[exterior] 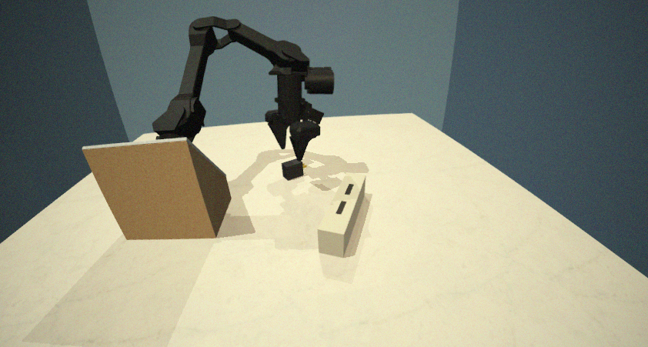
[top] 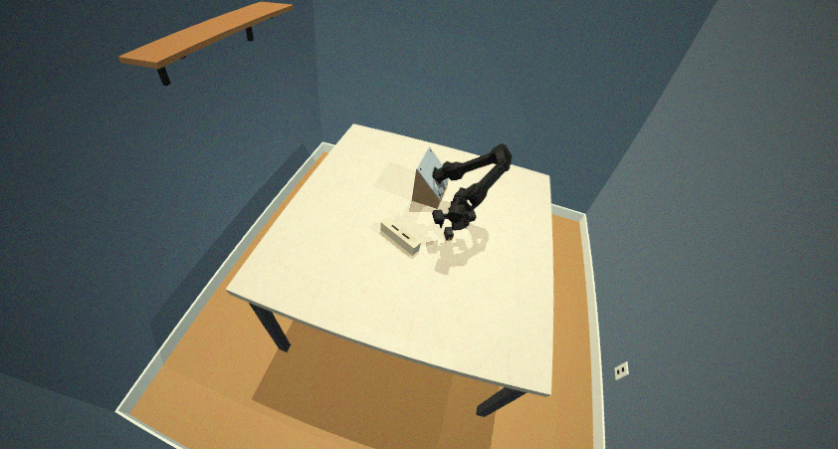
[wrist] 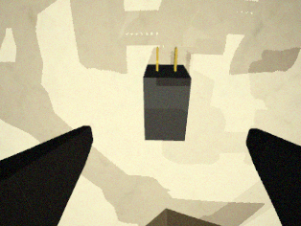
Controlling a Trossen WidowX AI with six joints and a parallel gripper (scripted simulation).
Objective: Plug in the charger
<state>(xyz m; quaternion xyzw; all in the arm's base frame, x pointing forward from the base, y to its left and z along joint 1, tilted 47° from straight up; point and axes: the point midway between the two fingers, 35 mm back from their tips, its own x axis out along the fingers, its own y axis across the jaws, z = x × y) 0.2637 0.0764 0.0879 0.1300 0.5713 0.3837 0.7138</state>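
My gripper tip is now 2 cm short of the black charger, 1 cm to the right of it and 4 cm above it.
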